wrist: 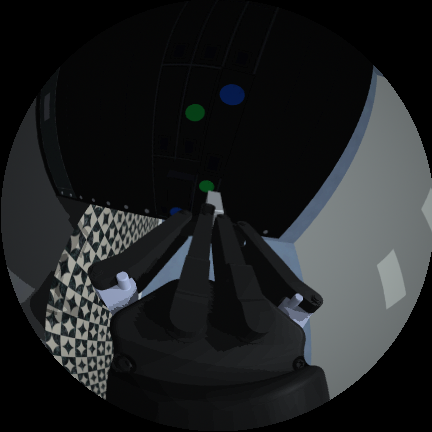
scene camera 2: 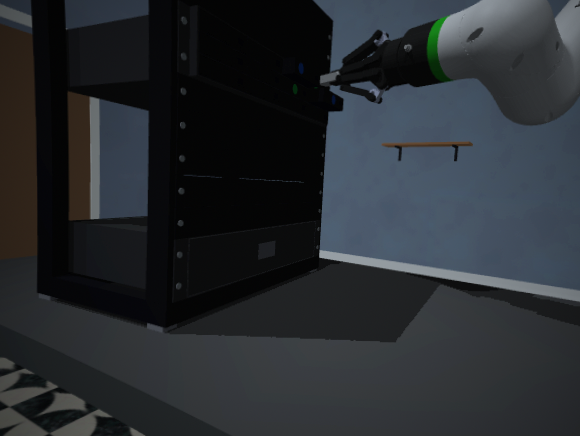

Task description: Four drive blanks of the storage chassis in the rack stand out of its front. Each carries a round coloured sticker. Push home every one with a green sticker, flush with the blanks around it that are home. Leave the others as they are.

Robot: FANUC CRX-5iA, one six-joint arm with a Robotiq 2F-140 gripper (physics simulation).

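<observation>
The dark storage chassis (scene camera 2: 235, 60) sits high in the rack (scene camera 2: 162, 200). One blue-stickered blank (scene camera 2: 301, 68) (wrist: 232, 94) stands out of its front. Another blue-stickered blank (scene camera 2: 333, 100) (wrist: 176, 211) stands out lower, at the far end. A green-stickered blank (scene camera 2: 295, 89) (wrist: 195, 112) lies between unmarked ones; it looks about level with the dark front. A second green-stickered blank (wrist: 206, 186) is right at the fingertips in the wrist view; how far it stands out is too dark to tell. My gripper (scene camera 2: 330, 78) (wrist: 211, 200) is shut and empty, its pale tips at that blank's front, contact unclear.
The lower protruding blue-stickered blank is close beside and below my fingers. A grey-fronted unit (scene camera 2: 225, 262) with a pale label sits at the rack's bottom. The rack stands on a grey table top (scene camera 2: 300, 380). A wooden wall shelf (scene camera 2: 427, 144) is behind, below the arm.
</observation>
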